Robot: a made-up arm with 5 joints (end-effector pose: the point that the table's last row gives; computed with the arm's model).
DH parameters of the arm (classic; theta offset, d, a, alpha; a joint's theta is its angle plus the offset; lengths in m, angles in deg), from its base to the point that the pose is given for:
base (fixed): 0 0 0.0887 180
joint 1: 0 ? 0.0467 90
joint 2: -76.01 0 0.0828 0
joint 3: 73.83 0 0.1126 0
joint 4: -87.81 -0.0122 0 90
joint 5: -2.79 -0.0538 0 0
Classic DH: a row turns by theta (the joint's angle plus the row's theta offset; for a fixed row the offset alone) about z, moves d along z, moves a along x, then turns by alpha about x.
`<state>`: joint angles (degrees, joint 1 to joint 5).
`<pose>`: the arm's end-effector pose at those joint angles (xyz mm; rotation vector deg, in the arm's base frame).
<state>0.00 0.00 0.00 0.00 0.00</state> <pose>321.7 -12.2 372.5 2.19 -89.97 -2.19</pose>
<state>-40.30 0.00 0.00 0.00 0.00</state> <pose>274.3 141.4 372.5 33.54 -84.94 29.37</pose>
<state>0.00 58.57 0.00 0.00 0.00</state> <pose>304.8 -12.2 173.0 0.76 -31.41 -2.72</pose>
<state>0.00 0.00 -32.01 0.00 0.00</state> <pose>294.2 -12.2 460.0 2.97 -121.97 -1.65</pose>
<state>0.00 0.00 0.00 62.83 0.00</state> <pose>292.5 -12.2 324.7 0.66 -27.15 -2.74</pose>
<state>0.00 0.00 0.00 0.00 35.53</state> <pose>321.7 -12.2 372.5 -25.65 -87.31 25.65</pose>
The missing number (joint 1, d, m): -0.2879
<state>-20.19 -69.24 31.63 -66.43 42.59</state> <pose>141.9 6.5 459.4 28.53 165.09 10.31</pose>
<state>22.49 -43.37 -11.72 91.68 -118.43</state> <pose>185.8 -53.4 422.7 52.43 -44.99 -130.54</pose>
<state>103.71 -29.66 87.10 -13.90 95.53</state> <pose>46.6 -121.0 238.0 -46.04 6.65 -10.36</pose>
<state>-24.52 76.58 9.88 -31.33 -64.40</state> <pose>249.8 60.1 130.9 25.59 -24.83 -41.32</pose>
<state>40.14 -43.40 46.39 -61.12 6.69</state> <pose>193.2 -104.1 404.1 -55.92 -138.27 -13.25</pose>
